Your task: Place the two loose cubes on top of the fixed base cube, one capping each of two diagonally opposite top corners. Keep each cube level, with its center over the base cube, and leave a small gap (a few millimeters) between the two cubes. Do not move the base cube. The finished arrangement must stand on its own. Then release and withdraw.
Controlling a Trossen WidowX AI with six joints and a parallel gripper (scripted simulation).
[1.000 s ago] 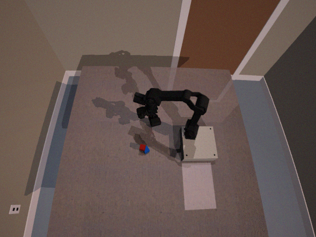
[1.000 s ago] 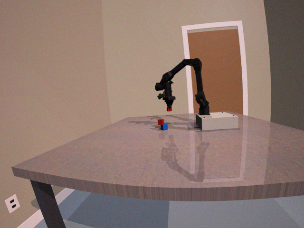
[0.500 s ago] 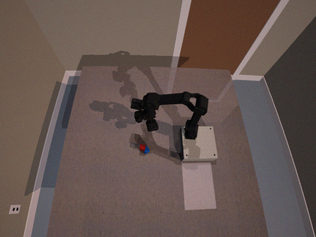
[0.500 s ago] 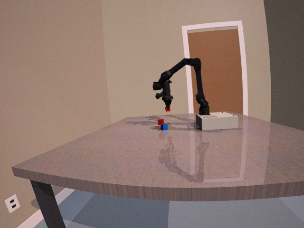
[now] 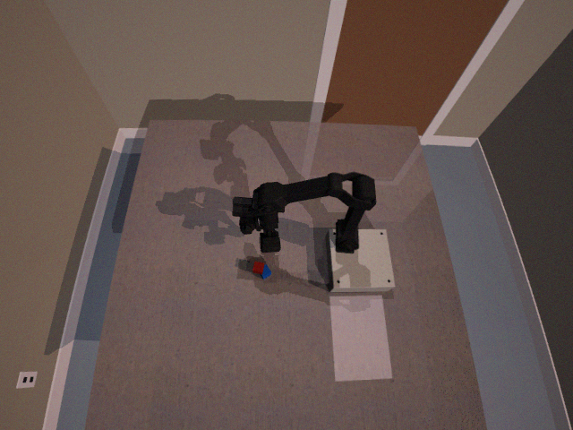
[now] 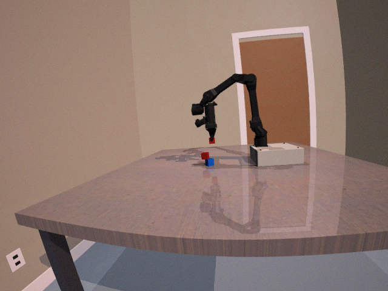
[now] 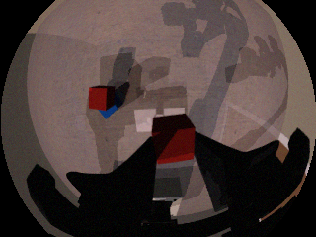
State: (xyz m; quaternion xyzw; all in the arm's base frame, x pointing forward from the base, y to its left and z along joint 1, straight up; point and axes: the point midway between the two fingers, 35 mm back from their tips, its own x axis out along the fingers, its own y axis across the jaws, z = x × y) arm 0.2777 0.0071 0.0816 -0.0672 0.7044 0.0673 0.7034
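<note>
Now: the red cube 10 cm to the left of my gripper tip, 7 cm below it and 2 cm ahead of it. Round my gripper tip: blue cube (11 cm to the left, 10 cm below).
</note>
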